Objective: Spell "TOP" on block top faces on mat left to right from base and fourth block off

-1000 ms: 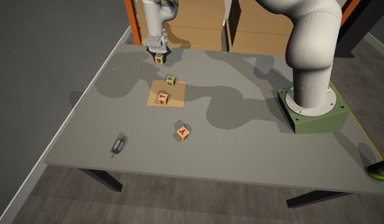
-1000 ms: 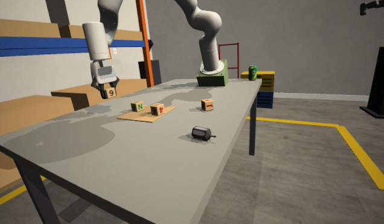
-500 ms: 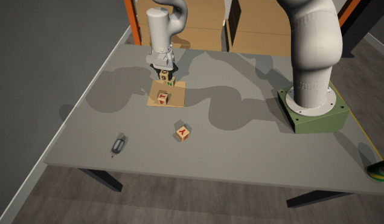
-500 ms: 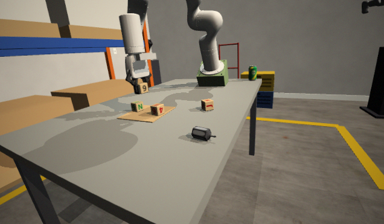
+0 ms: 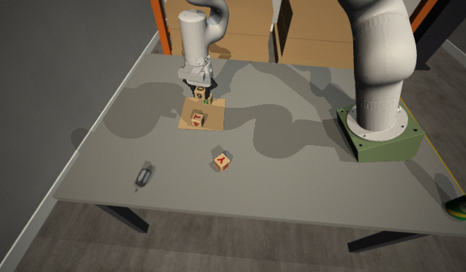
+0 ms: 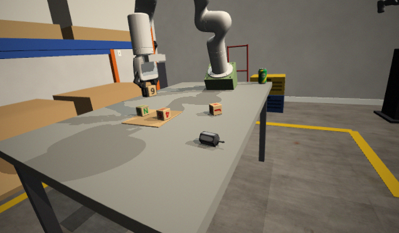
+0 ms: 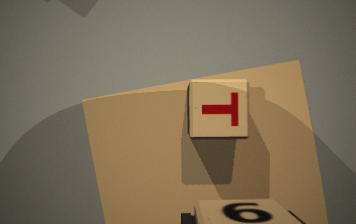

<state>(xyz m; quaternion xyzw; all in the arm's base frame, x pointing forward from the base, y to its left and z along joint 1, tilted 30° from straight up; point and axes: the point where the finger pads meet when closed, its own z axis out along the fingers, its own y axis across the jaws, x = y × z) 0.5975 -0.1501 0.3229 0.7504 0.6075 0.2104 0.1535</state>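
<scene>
Right now my hand is 12 cm above the tan mat. Round my hand: dark motor 35 cm to the left, 18 cm ahead, 11 cm below; then P block 10 cm below, 7 cm to the right, 1 cm behind; then green can 92 cm behind, 44 cm to the left, 6 cm below.
</scene>
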